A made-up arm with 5 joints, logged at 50 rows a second.
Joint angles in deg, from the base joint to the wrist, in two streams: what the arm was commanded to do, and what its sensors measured. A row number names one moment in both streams.
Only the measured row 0 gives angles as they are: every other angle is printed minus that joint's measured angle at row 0.
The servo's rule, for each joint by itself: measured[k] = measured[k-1] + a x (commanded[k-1-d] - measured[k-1]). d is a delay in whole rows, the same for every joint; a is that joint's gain. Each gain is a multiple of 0.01, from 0.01 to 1. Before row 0 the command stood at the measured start. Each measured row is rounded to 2 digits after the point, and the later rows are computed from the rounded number. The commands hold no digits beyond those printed.
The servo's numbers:
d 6
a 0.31 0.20 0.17 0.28 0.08
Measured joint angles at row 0: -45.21, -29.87, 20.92, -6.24, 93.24
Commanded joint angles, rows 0 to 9: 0.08, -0.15, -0.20, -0.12, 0.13; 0.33, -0.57, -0.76, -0.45, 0.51; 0.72, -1.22, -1.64, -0.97, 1.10; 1.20, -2.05, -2.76, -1.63, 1.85; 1.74, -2.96, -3.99, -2.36, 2.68; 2.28, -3.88, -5.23, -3.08, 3.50; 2.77, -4.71, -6.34, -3.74, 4.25; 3.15, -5.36, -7.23, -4.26, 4.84; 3.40, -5.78, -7.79, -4.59, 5.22; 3.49, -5.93, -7.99, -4.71, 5.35
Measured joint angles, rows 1 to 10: 0.00, 0.00, 0.00, 0.00, 0.00; 0.00, 0.00, 0.00, 0.00, 0.00; 0.00, 0.00, 0.00, 0.00, 0.00; 0.00, 0.00, 0.00, 0.00, 0.00; 0.00, 0.00, 0.00, 0.00, 0.00; 0.00, 0.00, 0.00, 0.00, 0.00; 0.02, -0.03, -0.03, -0.03, 0.01; 0.12, -0.14, -0.15, -0.15, 0.05; 0.31, -0.36, -0.40, -0.38, 0.13; 0.59, -0.70, -0.80, -0.73, 0.27
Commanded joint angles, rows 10 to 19: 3.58, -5.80, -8.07, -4.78, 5.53; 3.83, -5.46, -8.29, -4.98, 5.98; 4.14, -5.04, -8.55, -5.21, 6.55; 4.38, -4.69, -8.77, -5.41, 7.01; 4.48, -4.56, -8.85, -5.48, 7.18; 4.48, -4.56, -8.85, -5.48, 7.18; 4.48, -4.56, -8.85, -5.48, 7.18; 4.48, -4.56, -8.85, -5.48, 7.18; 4.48, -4.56, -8.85, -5.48, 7.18; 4.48, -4.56, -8.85, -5.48, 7.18
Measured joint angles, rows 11 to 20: 0.95, -1.15, -1.34, -1.19, 0.46; 1.36, -1.70, -2.00, -1.72, 0.70; 1.80, -2.30, -2.74, -2.29, 0.98; 2.22, -2.91, -3.50, -2.84, 1.29; 2.59, -3.48, -4.23, -3.33, 1.60; 2.87, -3.97, -4.87, -3.72, 1.90; 3.09, -4.34, -5.41, -4.02, 2.19; 3.32, -4.56, -5.90, -4.29, 2.49; 3.57, -4.66, -6.35, -4.55, 2.81; 3.82, -4.67, -6.76, -4.79, 3.15
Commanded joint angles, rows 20 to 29: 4.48, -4.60, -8.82, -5.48, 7.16; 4.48, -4.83, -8.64, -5.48, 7.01; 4.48, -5.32, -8.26, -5.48, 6.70; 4.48, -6.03, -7.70, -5.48, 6.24; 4.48, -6.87, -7.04, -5.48, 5.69; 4.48, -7.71, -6.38, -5.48, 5.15; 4.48, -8.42, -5.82, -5.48, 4.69; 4.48, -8.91, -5.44, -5.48, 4.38; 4.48, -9.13, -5.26, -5.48, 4.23; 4.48, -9.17, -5.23, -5.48, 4.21
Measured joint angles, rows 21 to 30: 4.02, -4.65, -7.12, -4.98, 3.47; 4.16, -4.63, -7.41, -5.12, 3.77; 4.26, -4.62, -7.65, -5.22, 4.04; 4.33, -4.61, -7.85, -5.29, 4.29; 4.38, -4.60, -8.02, -5.34, 4.52; 4.41, -4.59, -8.16, -5.38, 4.73; 4.43, -4.59, -8.27, -5.41, 4.92; 4.45, -4.64, -8.33, -5.43, 5.09; 4.46, -4.78, -8.32, -5.44, 5.22; 4.47, -5.03, -8.21, -5.45, 5.30
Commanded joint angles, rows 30 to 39: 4.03, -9.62, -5.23, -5.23, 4.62; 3.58, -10.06, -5.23, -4.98, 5.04; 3.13, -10.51, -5.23, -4.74, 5.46; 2.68, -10.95, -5.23, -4.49, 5.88; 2.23, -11.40, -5.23, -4.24, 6.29; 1.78, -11.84, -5.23, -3.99, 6.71; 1.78, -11.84, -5.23, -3.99, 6.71; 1.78, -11.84, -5.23, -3.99, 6.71; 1.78, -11.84, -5.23, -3.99, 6.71; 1.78, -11.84, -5.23, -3.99, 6.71
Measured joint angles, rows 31 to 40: 4.47, -5.40, -8.01, -5.46, 5.33; 4.47, -5.86, -7.73, -5.47, 5.32; 4.47, -6.37, -7.41, -5.47, 5.27; 4.47, -6.88, -7.08, -5.47, 5.20; 4.47, -7.33, -6.77, -5.47, 5.12; 4.47, -7.70, -6.51, -5.47, 5.05; 4.33, -8.08, -6.29, -5.40, 5.02; 4.10, -8.48, -6.11, -5.28, 5.02; 3.80, -8.89, -5.96, -5.13, 5.06; 3.45, -9.30, -5.84, -4.95, 5.13
